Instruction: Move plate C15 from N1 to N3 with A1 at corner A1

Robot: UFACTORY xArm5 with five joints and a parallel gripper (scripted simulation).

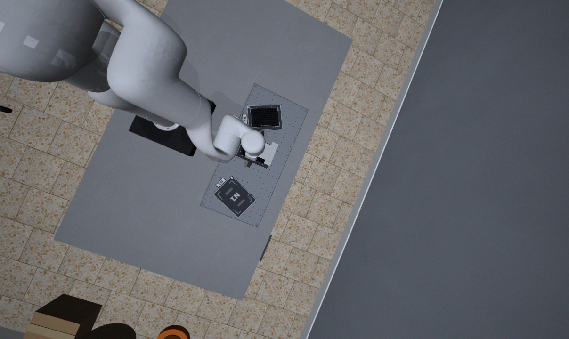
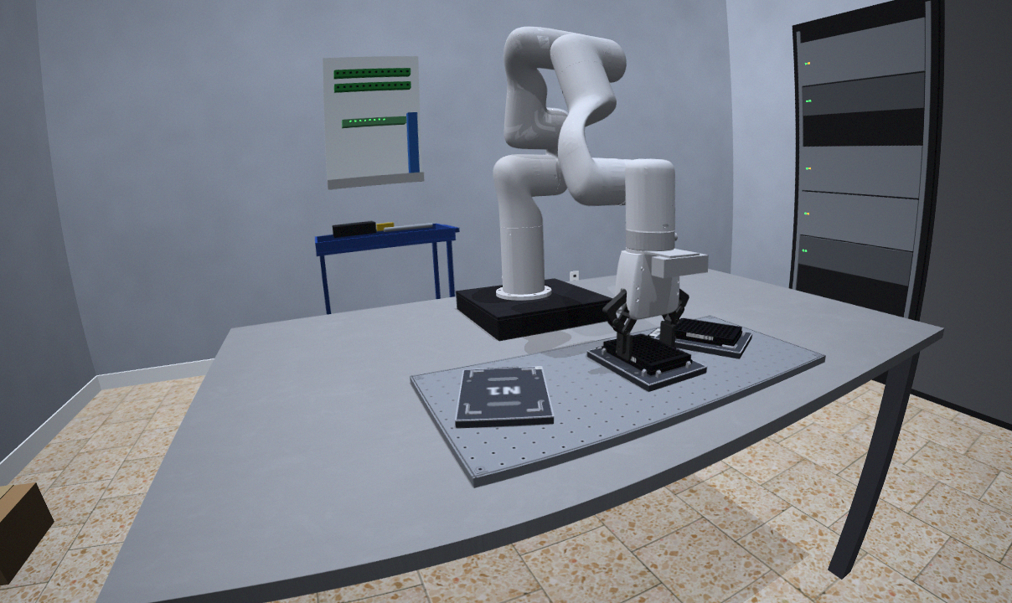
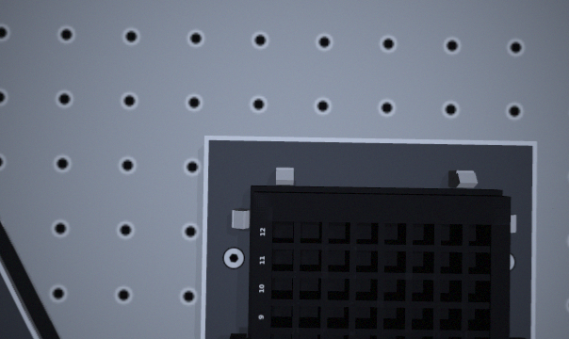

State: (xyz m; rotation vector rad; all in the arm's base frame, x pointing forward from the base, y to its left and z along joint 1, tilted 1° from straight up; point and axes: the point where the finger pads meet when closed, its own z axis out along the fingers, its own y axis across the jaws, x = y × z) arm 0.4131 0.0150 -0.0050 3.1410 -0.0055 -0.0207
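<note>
My gripper is now 10 mm above the plate C15. From my hand the other things lie so: nest N3: 30 mm below.
</note>
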